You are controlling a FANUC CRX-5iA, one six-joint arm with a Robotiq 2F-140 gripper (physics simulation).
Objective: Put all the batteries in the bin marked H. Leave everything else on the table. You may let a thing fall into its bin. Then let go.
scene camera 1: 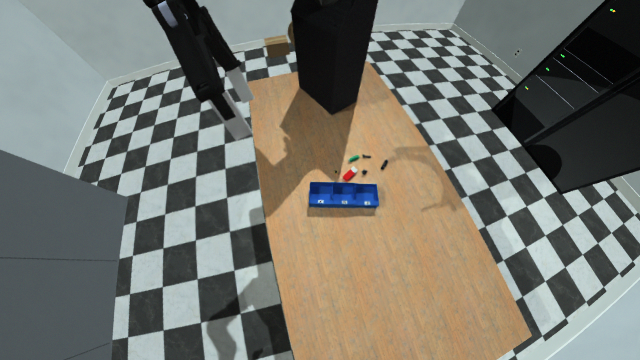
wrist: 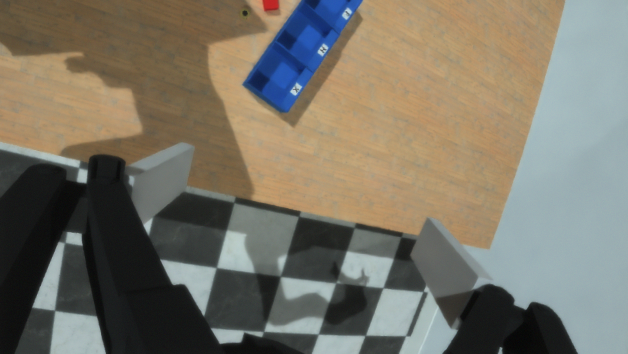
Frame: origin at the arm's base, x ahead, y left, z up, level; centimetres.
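Where they show: gripper, between the fingertips: (scene camera 1: 246,115) (wrist: 307,203).
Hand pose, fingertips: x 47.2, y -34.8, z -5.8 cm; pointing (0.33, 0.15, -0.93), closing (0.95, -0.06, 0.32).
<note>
Things, the pixels of their top centre, and the offset from my fingertips. "spot": a spot on its surface instead. Level surfaces: height alone.
- green cylinder, centre of its top: (scene camera 1: 353,157) dx -5.7, dy +30.9, dz -39.6 cm
- black cylinder, centre of its top: (scene camera 1: 385,163) dx +1.2, dy +42.5, dz -39.6 cm
- middle bin, centre of its top: (wrist: 309,36) (scene camera 1: 344,193) dx +8.5, dy +20.2, dz -36.4 cm
- marked X, a spot on its surface: (wrist: 280,75) spot: dx +6.2, dy +13.2, dz -40.3 cm
- F, a spot on its surface: (wrist: 332,6) spot: dx +12.5, dy +28.3, dz -40.3 cm
- white block, centre of its top: (scene camera 1: 350,173) dx +0.5, dy +26.7, dz -39.7 cm
- small dark bolt-like piece, centre of its top: (scene camera 1: 367,155) dx -4.9, dy +36.9, dz -39.7 cm
- black knob-like piece, centre of its top: (scene camera 1: 364,170) dx +1.6, dy +32.5, dz -39.4 cm
- tiny ring-like piece, centre of its top: (wrist: 245,13) (scene camera 1: 335,171) dx -2.3, dy +21.6, dz -40.2 cm
- wooden table, height of its surface: dz -41.0 cm
A green cylinder (scene camera 1: 354,158), which looks like a battery, lies behind the blue three-bin tray. A black cylinder (scene camera 1: 384,164) lies to its right; whether it is a battery is hard to tell. The middle bin (scene camera 1: 344,191) (wrist: 307,41) carries the H label; no item shows inside it. The bins beside it are marked X (wrist: 280,75) and, apparently, F (wrist: 332,6). My gripper (scene camera 1: 246,116) (wrist: 307,203) is open and empty, high beside the table's left edge in the scene view, away from the items and the tray.
A red and white block (scene camera 1: 350,174), a small dark bolt-like piece (scene camera 1: 366,156), a black knob-like piece (scene camera 1: 364,172) and a tiny ring-like piece (scene camera 1: 335,172) (wrist: 244,13) lie near the tray on the wooden table (scene camera 1: 400,270). A tall black block (scene camera 1: 332,60) stands at the back.
</note>
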